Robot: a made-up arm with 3 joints.
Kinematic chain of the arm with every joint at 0, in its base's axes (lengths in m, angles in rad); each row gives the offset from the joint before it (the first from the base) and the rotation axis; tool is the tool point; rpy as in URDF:
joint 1: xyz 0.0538 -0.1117 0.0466 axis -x
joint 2: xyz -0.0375 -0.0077 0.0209 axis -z
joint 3: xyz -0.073 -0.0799 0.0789 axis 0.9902 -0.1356 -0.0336
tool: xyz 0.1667 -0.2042 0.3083 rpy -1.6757 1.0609 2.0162
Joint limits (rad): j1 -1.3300..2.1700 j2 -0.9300..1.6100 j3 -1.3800..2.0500
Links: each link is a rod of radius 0.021 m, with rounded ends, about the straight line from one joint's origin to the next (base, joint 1, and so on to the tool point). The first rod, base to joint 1, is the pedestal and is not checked.
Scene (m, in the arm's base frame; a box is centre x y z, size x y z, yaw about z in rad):
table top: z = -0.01
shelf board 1: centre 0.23 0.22 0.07 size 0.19 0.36 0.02 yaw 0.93
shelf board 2: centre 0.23 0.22 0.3 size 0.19 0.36 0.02 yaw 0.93
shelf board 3: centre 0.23 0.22 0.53 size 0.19 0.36 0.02 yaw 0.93
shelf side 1: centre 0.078 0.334 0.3 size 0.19 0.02 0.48 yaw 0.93
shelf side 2: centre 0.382 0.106 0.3 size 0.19 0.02 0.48 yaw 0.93
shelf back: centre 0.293 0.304 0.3 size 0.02 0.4 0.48 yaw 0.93
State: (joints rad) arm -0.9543 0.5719 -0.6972
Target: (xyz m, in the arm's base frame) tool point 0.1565 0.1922 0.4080
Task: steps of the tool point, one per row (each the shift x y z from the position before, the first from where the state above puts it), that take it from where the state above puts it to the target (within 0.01 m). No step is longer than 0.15 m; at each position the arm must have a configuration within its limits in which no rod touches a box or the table.
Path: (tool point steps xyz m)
1: 0.0024 0.0587 0.1119
2: 0.0041 0.0870 0.0918
3: 0.0059 0.1087 0.0649
4: 0.0079 0.1226 0.0331
5: 0.0098 0.1277 -0.0017
6: 0.0118 0.1229 -0.0368
7: 0.0136 0.1088 -0.0699

